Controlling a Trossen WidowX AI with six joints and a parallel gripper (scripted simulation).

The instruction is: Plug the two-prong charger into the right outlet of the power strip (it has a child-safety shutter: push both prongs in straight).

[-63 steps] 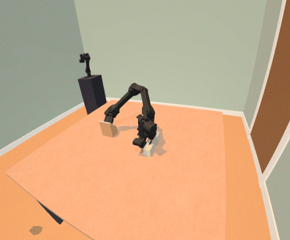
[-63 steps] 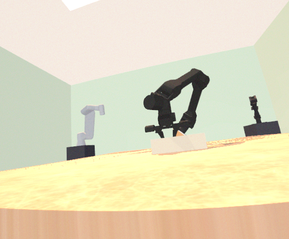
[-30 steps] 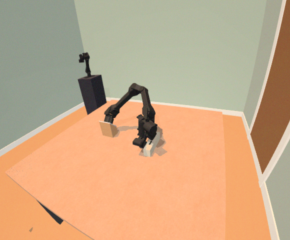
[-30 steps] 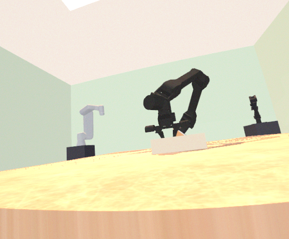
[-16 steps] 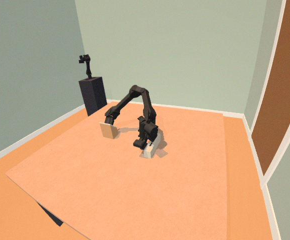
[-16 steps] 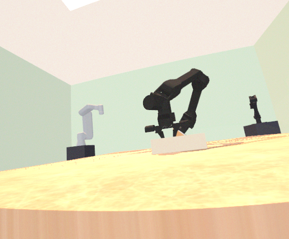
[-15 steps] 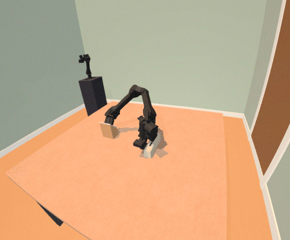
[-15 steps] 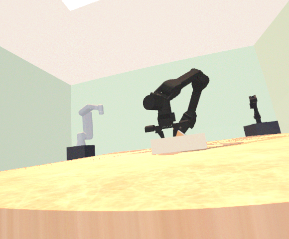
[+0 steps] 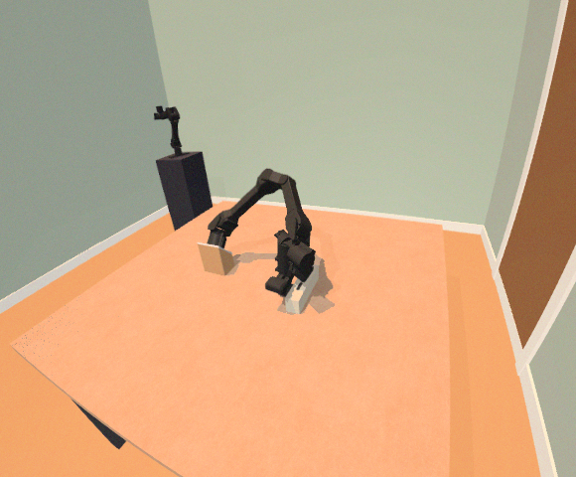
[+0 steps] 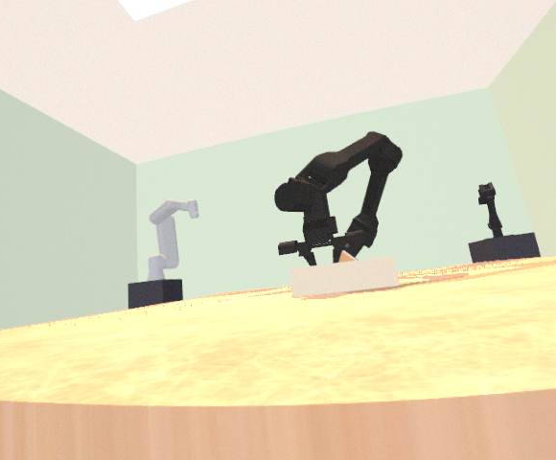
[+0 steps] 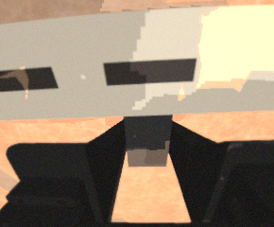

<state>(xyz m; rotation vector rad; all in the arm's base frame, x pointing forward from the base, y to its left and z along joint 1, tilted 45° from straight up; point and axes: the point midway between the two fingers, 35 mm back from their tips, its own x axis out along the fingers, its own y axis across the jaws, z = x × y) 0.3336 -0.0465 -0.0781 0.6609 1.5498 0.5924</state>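
The black charger lies 2 cm ahead of my gripper tip and 1 cm above it.
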